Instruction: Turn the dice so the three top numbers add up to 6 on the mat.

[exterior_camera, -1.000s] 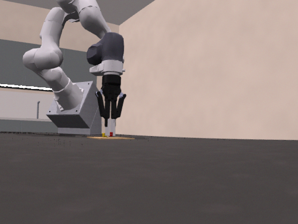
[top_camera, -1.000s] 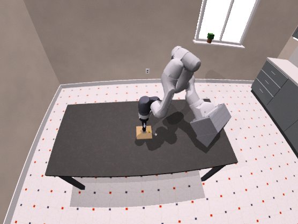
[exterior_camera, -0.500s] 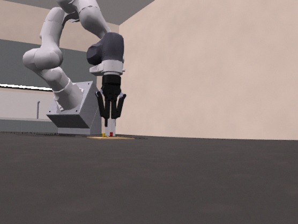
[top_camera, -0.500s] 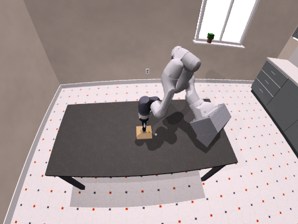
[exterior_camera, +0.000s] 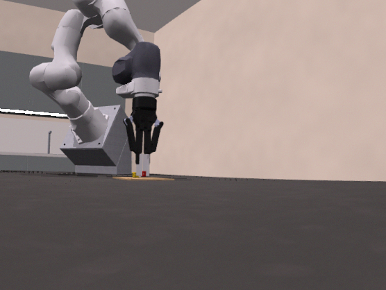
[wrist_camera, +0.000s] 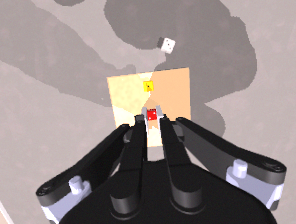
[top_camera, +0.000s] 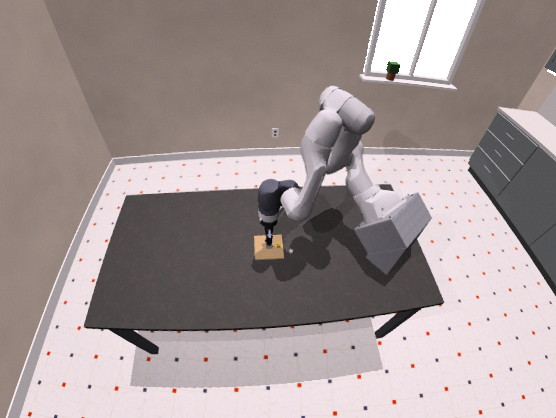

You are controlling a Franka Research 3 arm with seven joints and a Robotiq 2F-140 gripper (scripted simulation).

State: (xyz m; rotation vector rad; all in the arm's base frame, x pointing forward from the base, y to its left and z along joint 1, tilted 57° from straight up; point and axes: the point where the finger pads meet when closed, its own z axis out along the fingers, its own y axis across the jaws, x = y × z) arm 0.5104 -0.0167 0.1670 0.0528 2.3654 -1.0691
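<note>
Now: hand 3 cm above the red die. Round my hand: tan mat: 4 cm below; then yellow die: 5 cm behind, 1 cm to the left, 3 cm below; then white die: 9 cm behind, 7 cm to the left, 4 cm below.
</note>
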